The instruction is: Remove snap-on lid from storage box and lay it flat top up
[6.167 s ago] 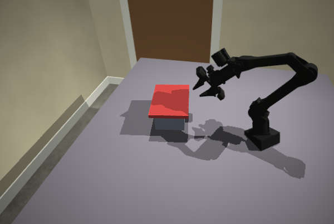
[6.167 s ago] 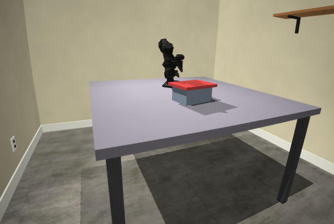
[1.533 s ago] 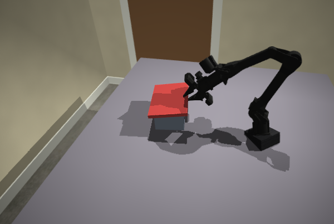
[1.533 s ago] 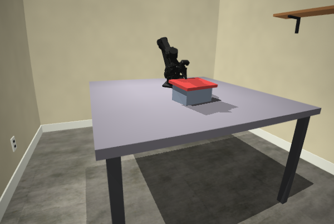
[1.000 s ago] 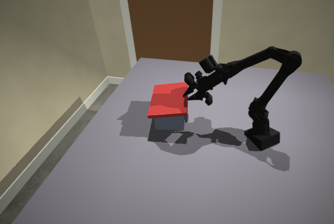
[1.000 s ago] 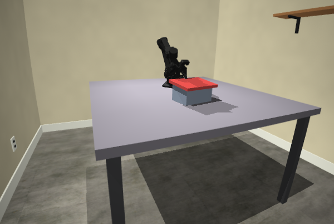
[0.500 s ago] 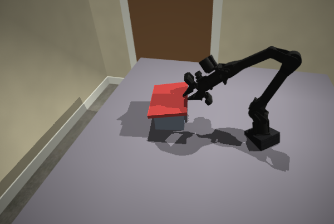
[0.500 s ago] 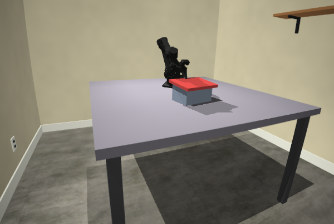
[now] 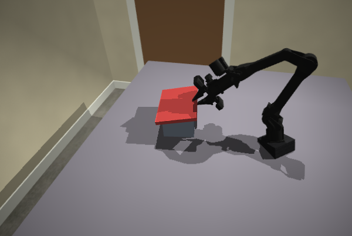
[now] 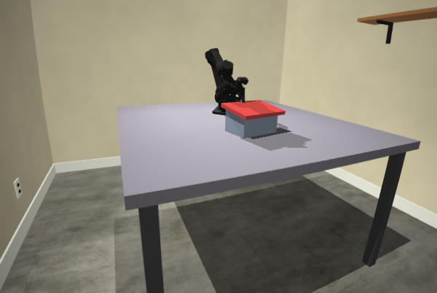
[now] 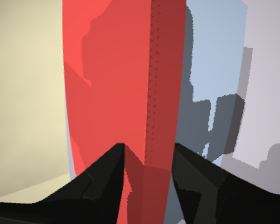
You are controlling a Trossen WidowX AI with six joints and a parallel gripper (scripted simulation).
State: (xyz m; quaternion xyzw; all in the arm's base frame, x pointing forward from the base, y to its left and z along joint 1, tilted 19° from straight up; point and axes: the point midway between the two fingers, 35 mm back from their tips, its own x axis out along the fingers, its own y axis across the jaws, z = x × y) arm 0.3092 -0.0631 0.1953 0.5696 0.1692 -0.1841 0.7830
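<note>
Now: the lid 100 mm ahead of my hand, 10 mm to the left of it and 30 mm below it. Round my hand: storage box (100 mm ahead, 10 mm to the left, 90 mm below).
</note>
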